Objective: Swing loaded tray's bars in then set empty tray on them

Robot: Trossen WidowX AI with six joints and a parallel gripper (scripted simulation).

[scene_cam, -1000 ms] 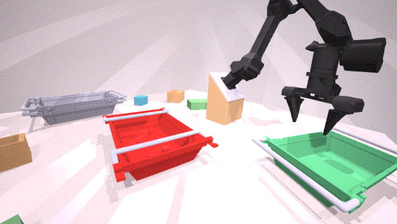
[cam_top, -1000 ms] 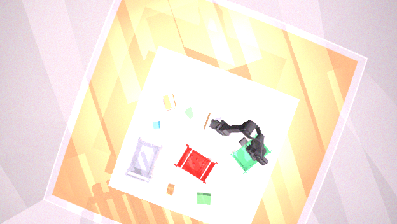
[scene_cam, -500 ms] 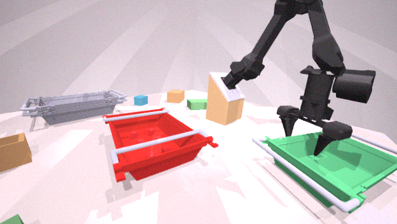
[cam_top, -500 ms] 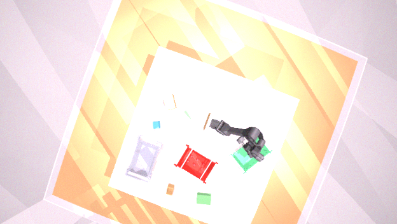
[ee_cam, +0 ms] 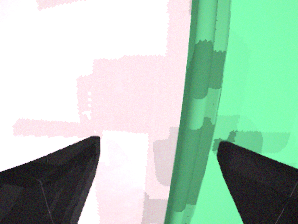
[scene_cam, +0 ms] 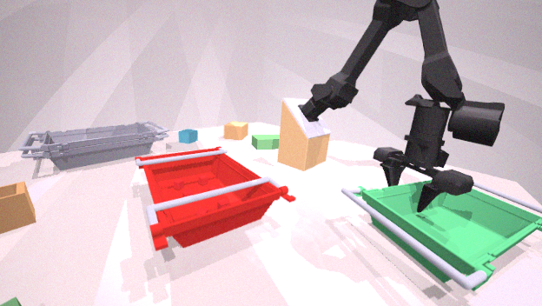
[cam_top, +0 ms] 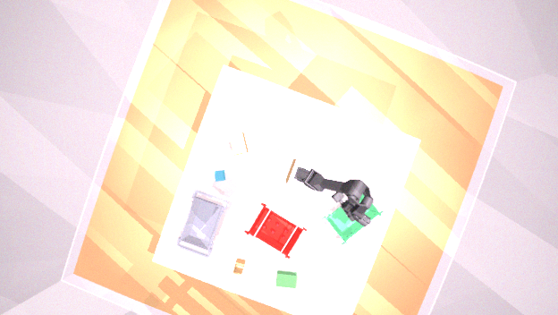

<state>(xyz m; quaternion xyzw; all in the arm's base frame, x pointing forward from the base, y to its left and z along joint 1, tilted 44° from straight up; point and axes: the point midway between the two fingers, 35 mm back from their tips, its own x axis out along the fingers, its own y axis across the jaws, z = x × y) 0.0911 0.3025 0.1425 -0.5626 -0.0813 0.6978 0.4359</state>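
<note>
My gripper tip is now 80 mm to the right of the green tray, 50 mm short of it and 30 mm below it. The rest, counted from my gripper tip: brown box (570 mm ahead, 450 mm to the right); then blue cube (750 mm to the right, 90 mm ahead, 10 mm above).
</note>
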